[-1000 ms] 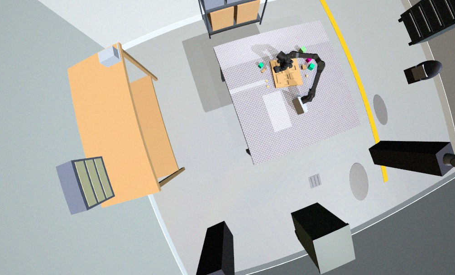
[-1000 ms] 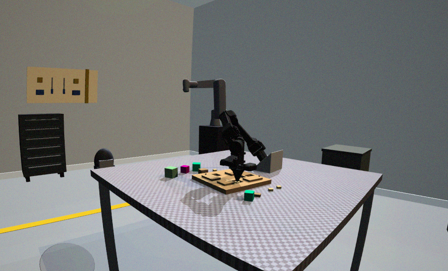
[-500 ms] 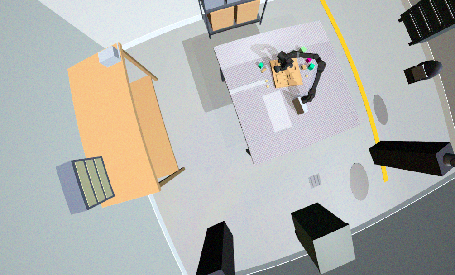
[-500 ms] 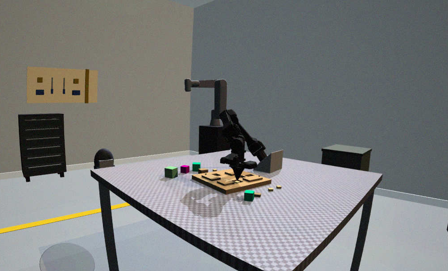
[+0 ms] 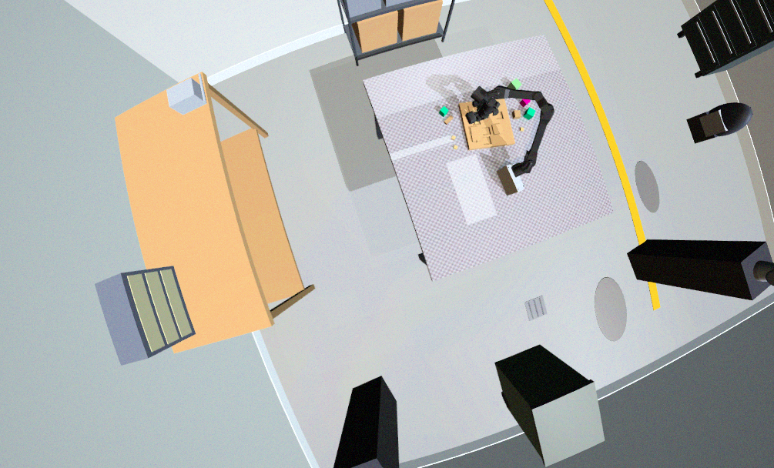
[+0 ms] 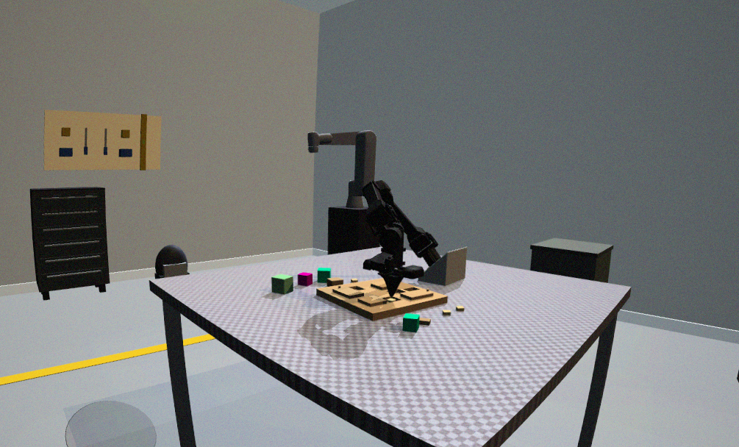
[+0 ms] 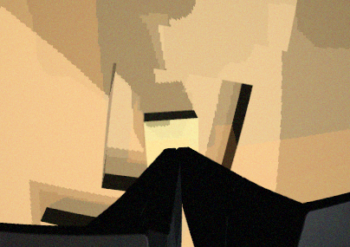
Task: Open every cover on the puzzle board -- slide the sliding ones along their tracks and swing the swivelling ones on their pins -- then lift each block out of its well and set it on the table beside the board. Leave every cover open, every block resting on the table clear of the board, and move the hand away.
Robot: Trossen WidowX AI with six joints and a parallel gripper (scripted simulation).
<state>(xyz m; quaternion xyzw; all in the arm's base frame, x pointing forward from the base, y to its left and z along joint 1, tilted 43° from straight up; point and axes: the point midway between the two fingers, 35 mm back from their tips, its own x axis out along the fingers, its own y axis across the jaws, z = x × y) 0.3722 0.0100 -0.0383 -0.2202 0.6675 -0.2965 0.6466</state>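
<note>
Right now the puzzle board is 20 mm behind my gripper tip, 50 mm to the right of it and 10 mm below it. Also, from my gripper tip: magenta block: 20 mm behind, 360 mm to the right, 10 mm below; light green block: 110 mm ahead, 350 mm to the right, 10 mm below.
</note>
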